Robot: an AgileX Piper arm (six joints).
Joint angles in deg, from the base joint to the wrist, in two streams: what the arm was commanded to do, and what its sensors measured. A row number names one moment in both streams.
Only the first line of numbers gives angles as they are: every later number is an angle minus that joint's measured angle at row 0.
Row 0, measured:
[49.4 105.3 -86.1 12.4 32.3 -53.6]
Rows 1 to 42, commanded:
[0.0 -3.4 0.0 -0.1 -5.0 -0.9]
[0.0 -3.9 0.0 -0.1 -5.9 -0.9]
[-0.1 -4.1 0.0 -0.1 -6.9 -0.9]
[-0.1 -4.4 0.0 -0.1 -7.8 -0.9]
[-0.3 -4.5 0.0 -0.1 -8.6 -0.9]
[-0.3 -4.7 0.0 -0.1 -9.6 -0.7]
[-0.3 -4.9 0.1 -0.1 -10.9 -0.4]
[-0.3 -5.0 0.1 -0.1 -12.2 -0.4]
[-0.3 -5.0 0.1 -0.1 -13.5 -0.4]
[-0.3 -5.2 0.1 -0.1 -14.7 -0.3]
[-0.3 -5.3 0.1 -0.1 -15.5 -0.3]
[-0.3 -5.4 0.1 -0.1 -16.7 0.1]
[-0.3 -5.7 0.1 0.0 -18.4 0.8]
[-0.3 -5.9 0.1 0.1 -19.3 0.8]
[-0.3 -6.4 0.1 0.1 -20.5 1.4]
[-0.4 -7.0 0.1 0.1 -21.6 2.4]
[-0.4 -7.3 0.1 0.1 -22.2 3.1]
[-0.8 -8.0 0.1 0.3 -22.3 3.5]
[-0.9 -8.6 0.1 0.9 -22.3 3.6]
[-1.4 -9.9 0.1 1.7 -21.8 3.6]
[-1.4 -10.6 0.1 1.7 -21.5 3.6]
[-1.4 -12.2 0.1 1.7 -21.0 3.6]
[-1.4 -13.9 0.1 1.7 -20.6 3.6]
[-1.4 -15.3 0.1 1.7 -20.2 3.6]
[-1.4 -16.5 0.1 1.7 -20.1 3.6]
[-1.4 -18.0 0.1 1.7 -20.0 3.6]
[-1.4 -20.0 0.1 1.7 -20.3 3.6]
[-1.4 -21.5 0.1 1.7 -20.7 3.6]
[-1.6 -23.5 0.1 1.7 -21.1 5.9]
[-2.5 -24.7 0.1 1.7 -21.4 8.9]
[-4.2 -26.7 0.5 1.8 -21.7 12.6]
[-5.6 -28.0 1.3 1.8 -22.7 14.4]
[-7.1 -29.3 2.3 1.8 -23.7 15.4]
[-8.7 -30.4 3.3 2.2 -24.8 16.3]
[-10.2 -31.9 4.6 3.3 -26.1 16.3]
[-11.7 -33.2 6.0 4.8 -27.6 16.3]
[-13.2 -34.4 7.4 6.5 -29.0 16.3]
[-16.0 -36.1 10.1 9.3 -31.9 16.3]
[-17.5 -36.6 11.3 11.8 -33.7 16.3]
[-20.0 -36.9 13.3 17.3 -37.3 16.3]
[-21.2 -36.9 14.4 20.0 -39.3 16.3]
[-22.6 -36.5 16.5 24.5 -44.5 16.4]
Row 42, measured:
[-18.2 -36.2 11.8 13.2 -32.7 16.1]
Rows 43 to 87, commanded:
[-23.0 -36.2 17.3 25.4 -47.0 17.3]
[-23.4 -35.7 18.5 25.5 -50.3 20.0]
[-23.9 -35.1 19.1 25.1 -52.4 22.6]
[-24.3 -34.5 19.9 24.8 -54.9 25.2]
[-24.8 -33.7 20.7 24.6 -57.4 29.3]
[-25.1 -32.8 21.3 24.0 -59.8 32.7]
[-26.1 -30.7 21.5 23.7 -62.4 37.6]
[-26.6 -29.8 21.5 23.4 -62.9 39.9]
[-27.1 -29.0 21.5 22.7 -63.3 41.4]
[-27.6 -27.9 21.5 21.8 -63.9 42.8]
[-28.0 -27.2 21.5 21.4 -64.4 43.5]
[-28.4 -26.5 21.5 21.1 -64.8 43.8]
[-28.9 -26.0 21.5 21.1 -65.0 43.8]
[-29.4 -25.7 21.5 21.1 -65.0 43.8]
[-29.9 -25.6 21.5 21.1 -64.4 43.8]
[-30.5 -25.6 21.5 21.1 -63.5 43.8]
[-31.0 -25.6 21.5 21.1 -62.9 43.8]
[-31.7 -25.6 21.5 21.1 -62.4 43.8]
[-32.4 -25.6 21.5 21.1 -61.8 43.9]
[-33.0 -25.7 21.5 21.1 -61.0 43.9]
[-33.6 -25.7 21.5 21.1 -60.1 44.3]
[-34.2 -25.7 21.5 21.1 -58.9 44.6]
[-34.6 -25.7 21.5 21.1 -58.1 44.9]
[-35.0 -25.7 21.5 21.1 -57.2 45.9]
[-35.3 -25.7 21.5 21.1 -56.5 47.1]
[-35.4 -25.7 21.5 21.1 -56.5 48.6]
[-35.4 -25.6 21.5 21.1 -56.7 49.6]
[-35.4 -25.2 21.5 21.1 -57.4 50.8]
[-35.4 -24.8 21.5 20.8 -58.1 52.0]
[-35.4 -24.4 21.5 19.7 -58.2 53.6]
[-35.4 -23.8 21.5 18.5 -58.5 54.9]
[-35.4 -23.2 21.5 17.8 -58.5 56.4]
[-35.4 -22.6 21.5 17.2 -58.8 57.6]
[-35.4 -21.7 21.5 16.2 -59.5 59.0]
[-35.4 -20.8 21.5 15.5 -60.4 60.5]
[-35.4 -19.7 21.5 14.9 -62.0 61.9]
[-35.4 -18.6 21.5 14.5 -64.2 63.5]
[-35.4 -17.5 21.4 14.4 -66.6 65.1]
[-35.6 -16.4 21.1 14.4 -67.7 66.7]
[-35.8 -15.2 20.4 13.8 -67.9 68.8]
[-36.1 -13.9 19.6 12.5 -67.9 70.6]
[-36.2 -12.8 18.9 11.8 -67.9 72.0]
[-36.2 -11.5 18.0 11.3 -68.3 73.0]
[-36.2 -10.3 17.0 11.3 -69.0 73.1]
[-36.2 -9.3 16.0 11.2 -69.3 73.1]
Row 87, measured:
[-35.7 -12.7 19.3 13.2 -65.7 70.2]
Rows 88 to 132, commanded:
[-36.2 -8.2 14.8 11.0 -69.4 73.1]
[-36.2 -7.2 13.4 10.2 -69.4 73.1]
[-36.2 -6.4 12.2 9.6 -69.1 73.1]
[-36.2 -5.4 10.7 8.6 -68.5 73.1]
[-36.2 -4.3 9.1 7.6 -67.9 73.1]
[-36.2 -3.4 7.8 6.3 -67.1 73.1]
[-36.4 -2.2 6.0 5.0 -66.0 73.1]
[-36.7 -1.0 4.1 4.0 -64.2 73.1]
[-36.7 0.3 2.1 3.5 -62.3 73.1]
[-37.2 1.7 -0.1 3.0 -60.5 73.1]
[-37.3 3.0 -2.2 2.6 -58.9 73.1]
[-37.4 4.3 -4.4 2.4 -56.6 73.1]
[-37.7 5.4 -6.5 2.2 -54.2 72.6]
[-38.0 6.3 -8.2 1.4 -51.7 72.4]
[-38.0 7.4 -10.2 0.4 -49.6 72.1]
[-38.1 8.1 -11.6 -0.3 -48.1 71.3]
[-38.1 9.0 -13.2 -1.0 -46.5 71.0]
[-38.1 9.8 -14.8 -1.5 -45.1 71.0]
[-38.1 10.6 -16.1 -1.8 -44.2 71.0]
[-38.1 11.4 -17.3 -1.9 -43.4 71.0]
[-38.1 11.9 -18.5 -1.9 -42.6 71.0]
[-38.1 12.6 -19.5 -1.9 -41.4 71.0]
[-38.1 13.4 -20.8 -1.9 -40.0 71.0]
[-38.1 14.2 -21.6 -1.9 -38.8 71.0]
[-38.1 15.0 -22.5 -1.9 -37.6 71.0]
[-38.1 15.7 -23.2 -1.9 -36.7 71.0]
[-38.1 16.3 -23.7 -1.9 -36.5 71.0]
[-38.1 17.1 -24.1 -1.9 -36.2 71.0]
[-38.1 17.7 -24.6 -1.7 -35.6 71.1]
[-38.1 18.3 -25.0 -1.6 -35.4 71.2]
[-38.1 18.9 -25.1 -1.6 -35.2 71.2]
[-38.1 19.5 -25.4 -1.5 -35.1 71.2]
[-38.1 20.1 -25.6 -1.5 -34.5 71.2]
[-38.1 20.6 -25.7 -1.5 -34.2 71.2]
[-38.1 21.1 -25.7 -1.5 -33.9 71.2]
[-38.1 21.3 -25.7 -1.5 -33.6 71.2]
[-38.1 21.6 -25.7 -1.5 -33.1 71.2]
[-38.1 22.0 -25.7 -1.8 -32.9 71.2]
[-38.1 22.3 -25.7 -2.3 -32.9 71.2]
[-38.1 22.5 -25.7 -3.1 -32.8 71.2]
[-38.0 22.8 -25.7 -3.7 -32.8 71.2]
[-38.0 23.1 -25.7 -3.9 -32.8 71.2]
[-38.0 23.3 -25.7 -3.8 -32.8 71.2]
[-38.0 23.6 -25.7 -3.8 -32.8 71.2]
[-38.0 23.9 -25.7 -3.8 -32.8 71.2]
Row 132, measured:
[-37.7 23.3 -24.9 -3.0 -31.4 71.4]
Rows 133 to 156, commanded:
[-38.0 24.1 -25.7 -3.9 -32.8 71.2]
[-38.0 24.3 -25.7 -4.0 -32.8 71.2]
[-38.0 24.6 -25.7 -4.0 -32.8 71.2]
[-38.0 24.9 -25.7 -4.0 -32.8 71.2]
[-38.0 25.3 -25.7 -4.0 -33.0 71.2]
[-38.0 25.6 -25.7 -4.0 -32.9 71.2]
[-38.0 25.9 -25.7 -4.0 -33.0 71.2]
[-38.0 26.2 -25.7 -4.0 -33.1 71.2]
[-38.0 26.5 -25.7 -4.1 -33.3 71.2]
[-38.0 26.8 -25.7 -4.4 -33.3 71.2]
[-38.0 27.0 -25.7 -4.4 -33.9 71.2]
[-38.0 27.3 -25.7 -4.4 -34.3 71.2]
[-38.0 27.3 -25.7 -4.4 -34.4 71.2]
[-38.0 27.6 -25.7 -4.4 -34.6 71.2]
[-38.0 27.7 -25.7 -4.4 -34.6 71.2]
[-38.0 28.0 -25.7 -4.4 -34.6 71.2]
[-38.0 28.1 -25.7 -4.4 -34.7 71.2]
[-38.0 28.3 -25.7 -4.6 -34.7 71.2]
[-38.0 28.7 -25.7 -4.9 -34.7 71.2]
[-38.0 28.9 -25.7 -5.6 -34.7 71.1]
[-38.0 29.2 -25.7 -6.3 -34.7 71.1]
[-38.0 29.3 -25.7 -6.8 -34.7 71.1]
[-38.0 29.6 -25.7 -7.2 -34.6 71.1]
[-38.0 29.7 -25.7 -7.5 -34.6 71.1]
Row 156, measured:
[-37.7 28.9 -25.4 -5.3 -34.7 71.4]
